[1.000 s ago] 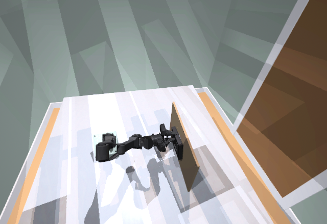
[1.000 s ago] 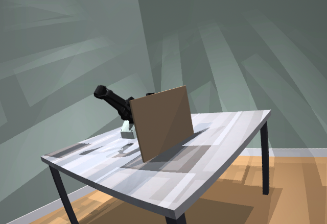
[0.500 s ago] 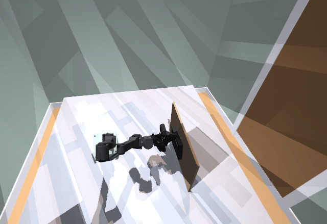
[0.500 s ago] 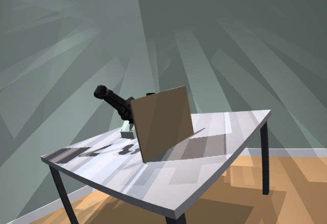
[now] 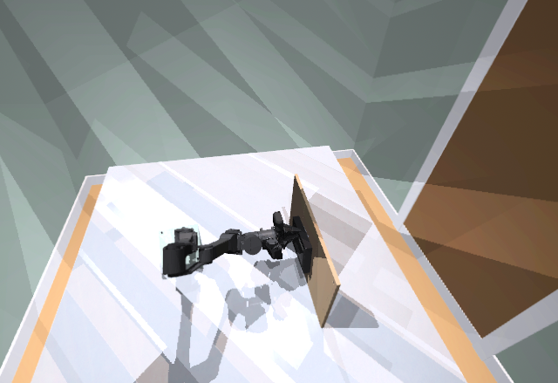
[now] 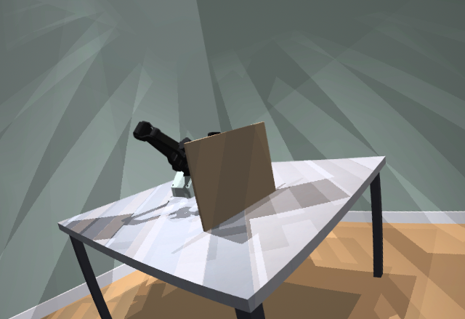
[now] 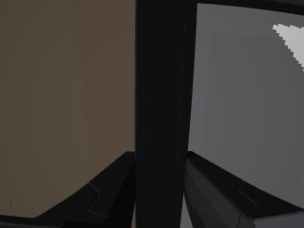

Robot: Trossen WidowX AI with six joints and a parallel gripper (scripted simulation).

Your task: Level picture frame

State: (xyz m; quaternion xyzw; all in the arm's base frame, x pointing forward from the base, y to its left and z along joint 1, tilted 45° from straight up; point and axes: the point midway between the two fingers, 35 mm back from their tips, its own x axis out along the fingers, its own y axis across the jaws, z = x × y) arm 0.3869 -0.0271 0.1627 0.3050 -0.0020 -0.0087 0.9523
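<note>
The dark picture frame lies 10 mm ahead of my gripper tip, 10 mm to the right of it and 50 mm below it. The rest, counted from my gripper tip: brown wall board: 20 mm ahead, 20 mm to the right, 70 mm below.
</note>
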